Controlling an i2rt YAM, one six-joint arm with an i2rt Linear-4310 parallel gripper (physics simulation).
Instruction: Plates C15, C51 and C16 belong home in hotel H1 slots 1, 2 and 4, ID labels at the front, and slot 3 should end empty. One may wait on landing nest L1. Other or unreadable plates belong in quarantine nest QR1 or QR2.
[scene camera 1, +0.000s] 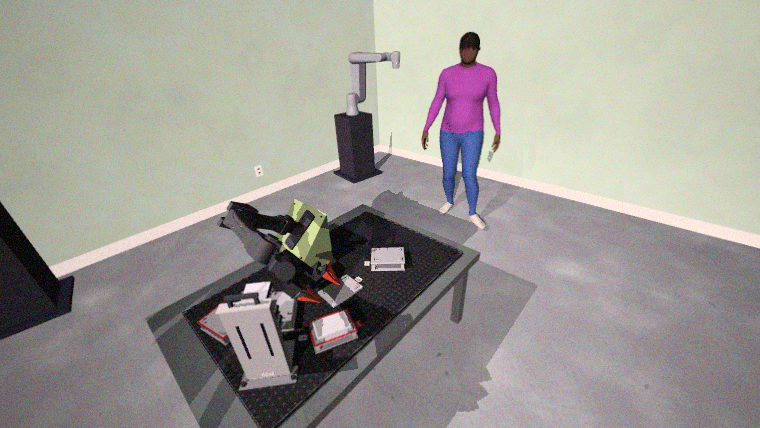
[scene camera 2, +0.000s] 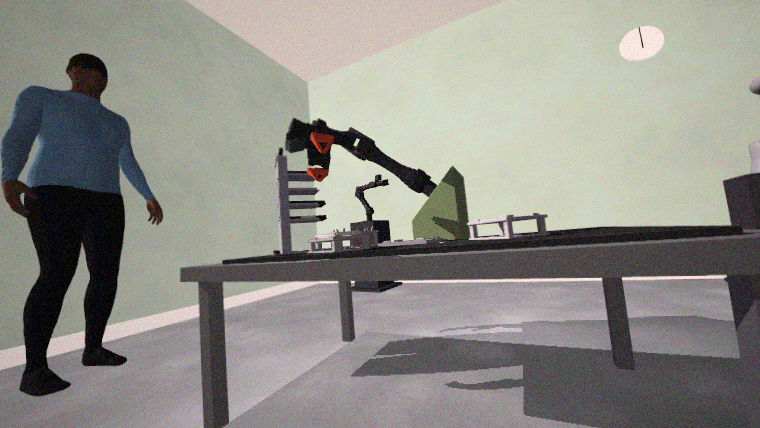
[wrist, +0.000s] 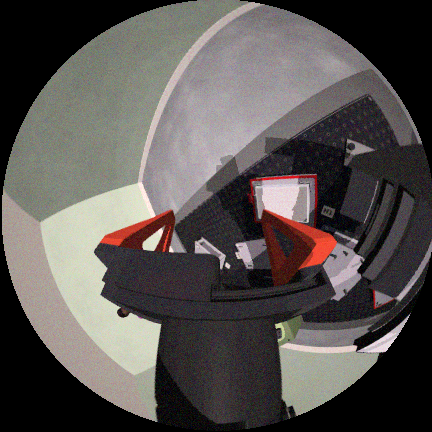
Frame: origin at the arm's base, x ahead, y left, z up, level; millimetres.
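Seen in the pictures: gripper, fingertip midpoint: (scene camera 1: 330, 292) (scene camera 2: 321, 167) (wrist: 217, 214); arm's base, link origin: (scene camera 1: 300, 230) (scene camera 2: 439, 195).
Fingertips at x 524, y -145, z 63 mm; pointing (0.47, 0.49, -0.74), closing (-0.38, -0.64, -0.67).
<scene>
Pixels of each thing's top centre, then the offset from my fingertips to it. "spot": a spot on its surface instead.
- pale rectangular piece, top centre: (wrist: 280, 203) (scene camera 2: 337, 232) (scene camera 1: 331, 323) dz -193, dx -44, dy +4 mm
- white raised nest, top centre: (scene camera 2: 503, 216) (scene camera 1: 387, 254) (wrist: 203, 258) dz -191, dx -218, dy +437 mm
- flat pale piece, surface spot: (wrist: 252, 253) (scene camera 1: 345, 288) spot: dz -235, dx -205, dy +171 mm
- pale fixture, top centre: (wrist: 339, 281) (scene camera 2: 353, 228) (scene camera 1: 277, 303) dz -171, dx -258, dy -112 mm
My gripper (scene camera 1: 329, 292) (scene camera 2: 320, 158) (wrist: 217, 214) is open, with no plate between its orange fingers. It hangs above the mat, near the height of the hotel's top level. The pale hotel H1 (scene camera 1: 247, 340) (scene camera 2: 284, 212) stands at the mat's end; its several levels show from the side in scene camera 2, but I cannot tell which hold plates. A red-edged nest (scene camera 1: 318, 342) (wrist: 316, 199) stands beside it with a pale rectangular piece (scene camera 1: 332, 322) (wrist: 280, 200) on top. Another red-edged nest (scene camera 1: 208, 322) (wrist: 382, 299) is partly hidden behind the hotel. No plate ID is readable.
A white raised nest (scene camera 1: 387, 256) (scene camera 2: 508, 226) (wrist: 210, 250) stands farther along the mat. A flat pale piece (scene camera 1: 343, 291) (wrist: 252, 253) lies near the gripper in scene camera 1. A pale fixture (scene camera 1: 285, 307) (wrist: 345, 272) stands by the hotel. A green wedge (scene camera 1: 310, 239) (scene camera 2: 446, 212) stands at the arm's base.
</scene>
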